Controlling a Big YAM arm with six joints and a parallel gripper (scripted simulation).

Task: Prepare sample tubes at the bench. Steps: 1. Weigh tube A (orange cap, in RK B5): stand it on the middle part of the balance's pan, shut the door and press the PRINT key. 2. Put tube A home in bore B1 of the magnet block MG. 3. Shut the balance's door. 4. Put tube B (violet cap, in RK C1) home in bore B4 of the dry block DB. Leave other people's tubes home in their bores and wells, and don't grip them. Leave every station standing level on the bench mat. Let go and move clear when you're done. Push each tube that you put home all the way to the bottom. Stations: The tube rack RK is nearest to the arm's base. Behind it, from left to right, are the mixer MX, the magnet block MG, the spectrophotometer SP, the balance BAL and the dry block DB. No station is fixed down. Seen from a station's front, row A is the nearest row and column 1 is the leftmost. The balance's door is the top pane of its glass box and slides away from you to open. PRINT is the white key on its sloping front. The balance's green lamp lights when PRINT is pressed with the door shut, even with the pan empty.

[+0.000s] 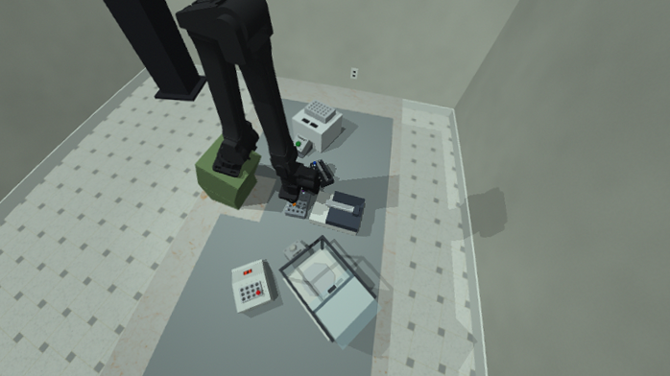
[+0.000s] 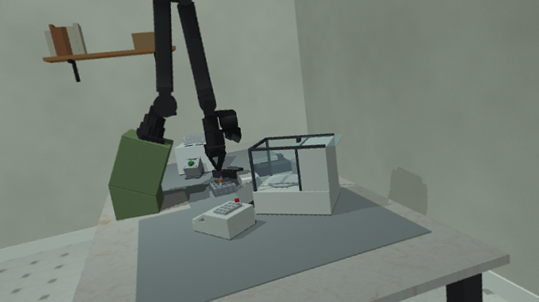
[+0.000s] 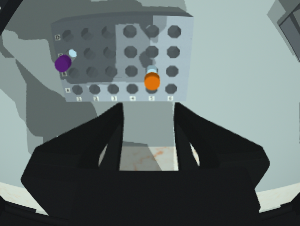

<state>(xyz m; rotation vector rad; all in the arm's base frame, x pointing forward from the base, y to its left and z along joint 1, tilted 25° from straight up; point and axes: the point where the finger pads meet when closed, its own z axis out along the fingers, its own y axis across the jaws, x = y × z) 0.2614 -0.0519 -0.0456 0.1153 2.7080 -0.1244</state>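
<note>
My hand is 8 cm above the tube rack RK, 2 cm to the right of it and 1 cm short of it. From my hand the other things lie so: magnet block MG (19 cm to the left, 10 cm ahead, 8 cm below); then spectrophotometer SP (18 cm ahead, 3 cm below, 1 cm to the right); then tube B (7 cm to the left, 7 cm below, 3 cm ahead).
</note>
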